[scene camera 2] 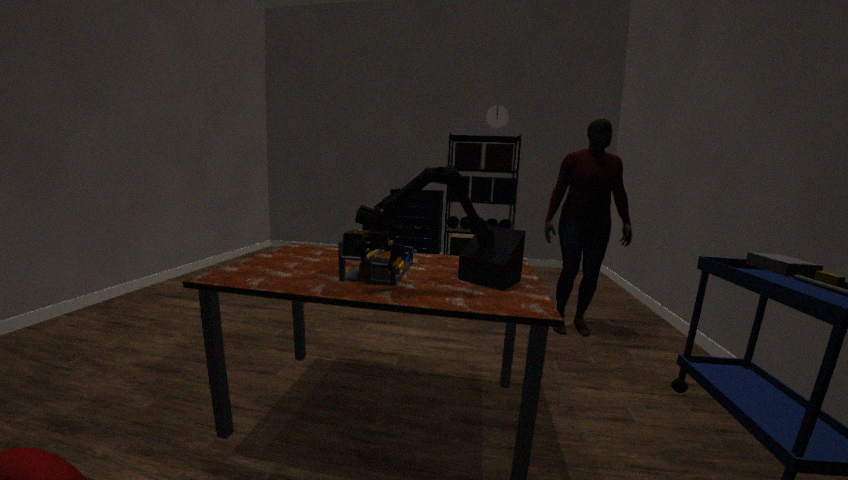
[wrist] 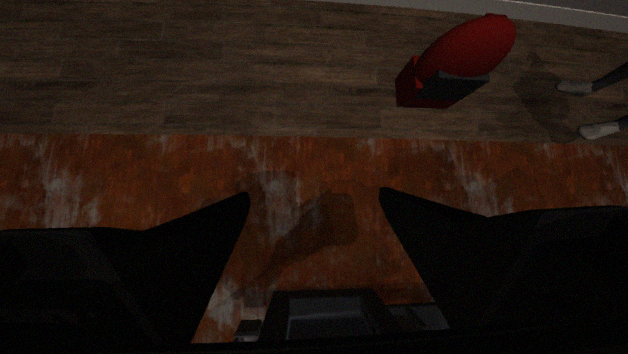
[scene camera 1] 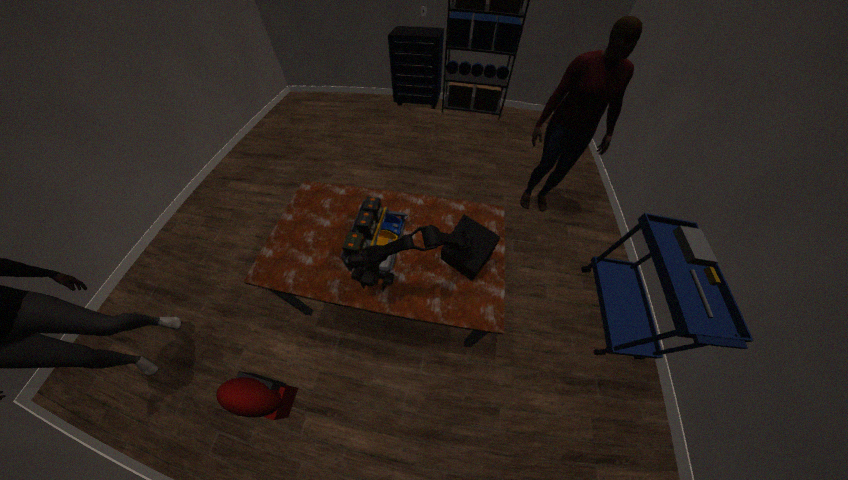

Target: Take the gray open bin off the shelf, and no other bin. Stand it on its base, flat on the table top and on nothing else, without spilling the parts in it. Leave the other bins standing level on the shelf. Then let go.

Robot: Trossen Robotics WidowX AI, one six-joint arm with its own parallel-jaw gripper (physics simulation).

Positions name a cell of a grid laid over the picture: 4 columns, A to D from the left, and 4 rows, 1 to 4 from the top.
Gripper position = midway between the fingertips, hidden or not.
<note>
In view: my gripper (scene camera 2: B3).
My gripper is seen too in the wrist view (wrist: C3).
</note>
